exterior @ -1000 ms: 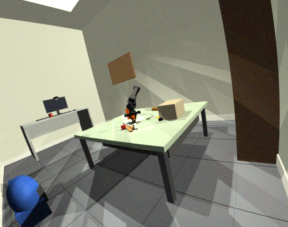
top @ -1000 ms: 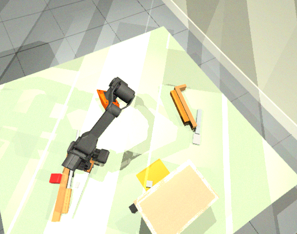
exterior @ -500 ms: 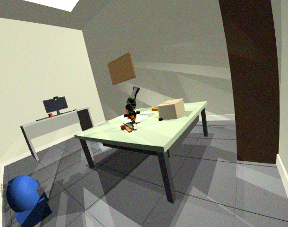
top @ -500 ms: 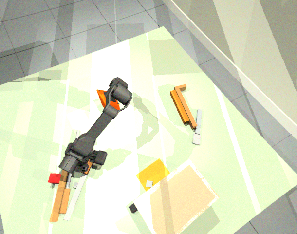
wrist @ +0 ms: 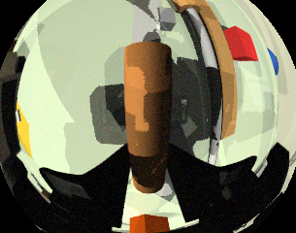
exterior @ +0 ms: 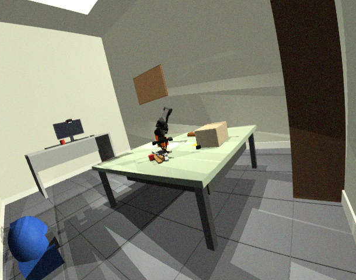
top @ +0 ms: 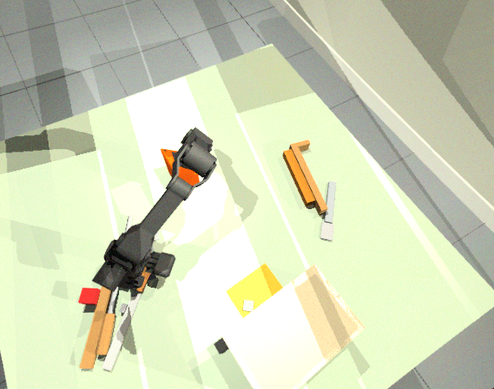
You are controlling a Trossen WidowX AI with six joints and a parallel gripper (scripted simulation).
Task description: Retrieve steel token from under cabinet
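Right now the short bar is 40 mm behind my gripper tip, 20 mm to the right of it and 10 mm below it. The rest, counted from my gripper tip: long wooden stick (60 mm ahead, 150 mm to the right, 20 mm below); red cube (20 mm ahead, 170 mm to the right); small grey cube (90 mm ahead, 100 mm to the right, 10 mm below).
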